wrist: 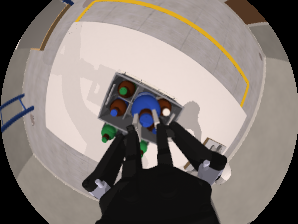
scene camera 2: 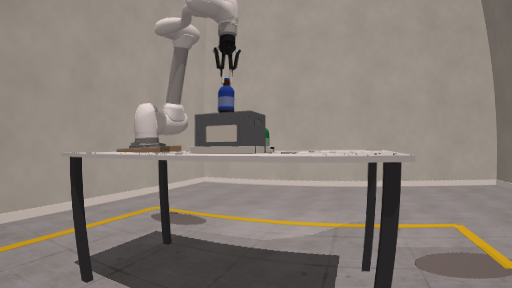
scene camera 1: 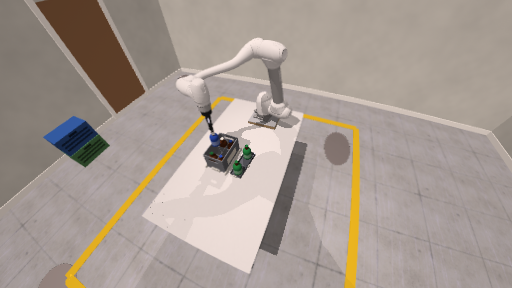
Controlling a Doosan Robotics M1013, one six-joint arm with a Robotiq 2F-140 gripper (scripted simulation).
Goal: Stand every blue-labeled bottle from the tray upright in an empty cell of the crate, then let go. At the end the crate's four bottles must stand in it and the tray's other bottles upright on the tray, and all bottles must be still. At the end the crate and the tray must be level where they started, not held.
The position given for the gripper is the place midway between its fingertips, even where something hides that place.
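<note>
Gripper (wrist: 146,117) visible. Grey crate (scene camera 2: 237,128) visible too.
</note>
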